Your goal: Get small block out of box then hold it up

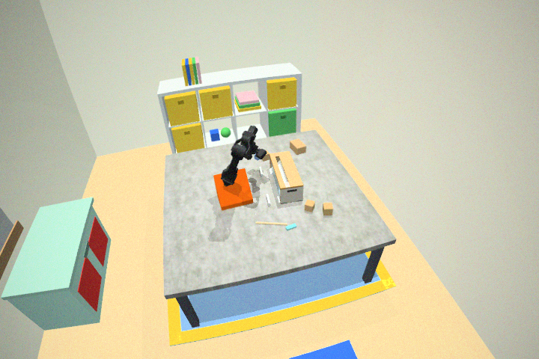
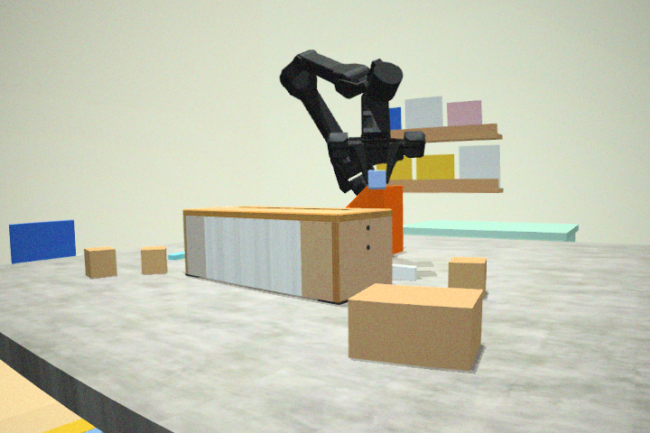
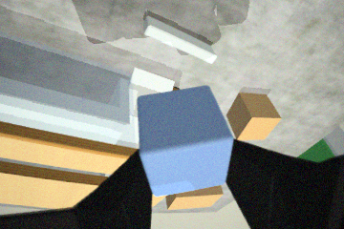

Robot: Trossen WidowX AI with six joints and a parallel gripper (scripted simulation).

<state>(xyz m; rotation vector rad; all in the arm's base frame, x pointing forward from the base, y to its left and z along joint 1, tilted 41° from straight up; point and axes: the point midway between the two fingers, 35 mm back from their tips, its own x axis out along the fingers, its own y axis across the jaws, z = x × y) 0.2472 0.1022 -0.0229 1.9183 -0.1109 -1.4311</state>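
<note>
Right now my gripper tip is 1 cm past the blue block, 1 cm to the left of it and 1 cm below it. From my gripper tip the other things lie so: cyan piece: 3 cm behind, 52 cm to the right, 17 cm below; wooden box: 8 cm ahead, 13 cm to the right, 11 cm below; thin stick: 12 cm behind, 44 cm to the right, 17 cm below.
</note>
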